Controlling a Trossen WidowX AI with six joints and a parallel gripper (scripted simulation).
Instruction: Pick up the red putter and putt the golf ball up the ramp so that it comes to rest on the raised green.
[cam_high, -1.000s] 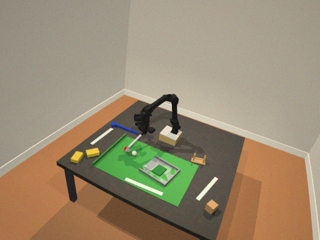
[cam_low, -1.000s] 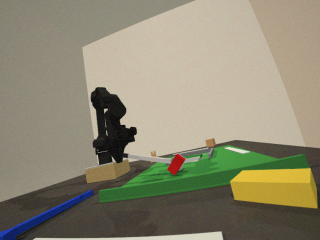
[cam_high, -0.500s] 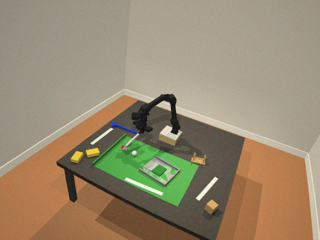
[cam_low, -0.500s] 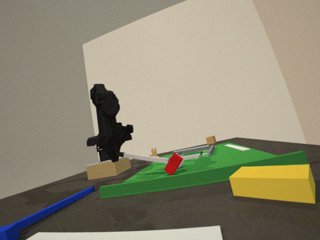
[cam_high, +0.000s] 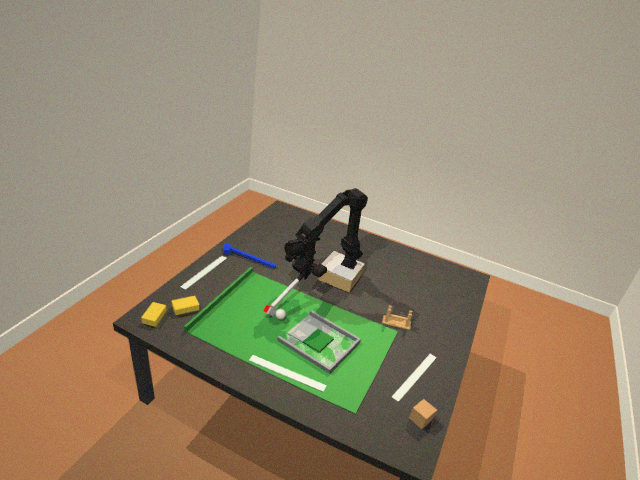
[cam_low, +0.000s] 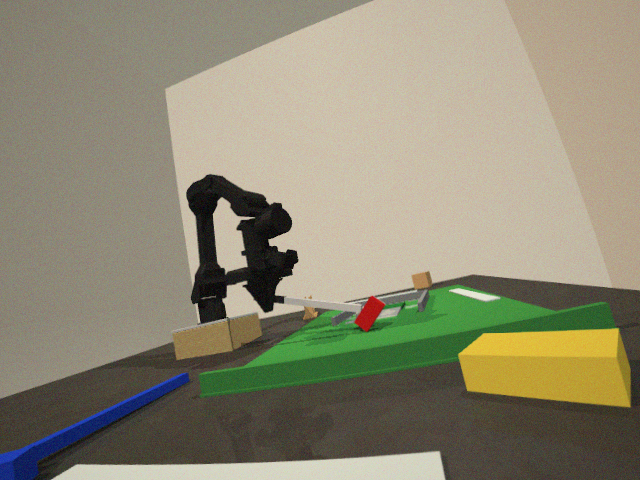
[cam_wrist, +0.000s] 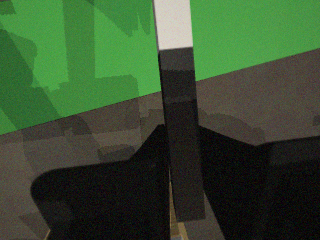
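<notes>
The red putter is 12 cm ahead of my gripper tip, 2 cm to the right of it and 1 cm below it. Also, from my gripper tip: blue putter 10 cm behind, 34 cm to the right, 6 cm below; white golf ball 21 cm ahead, 5 cm below; green wall 23 cm ahead, 28 cm to the right, 6 cm below.
</notes>
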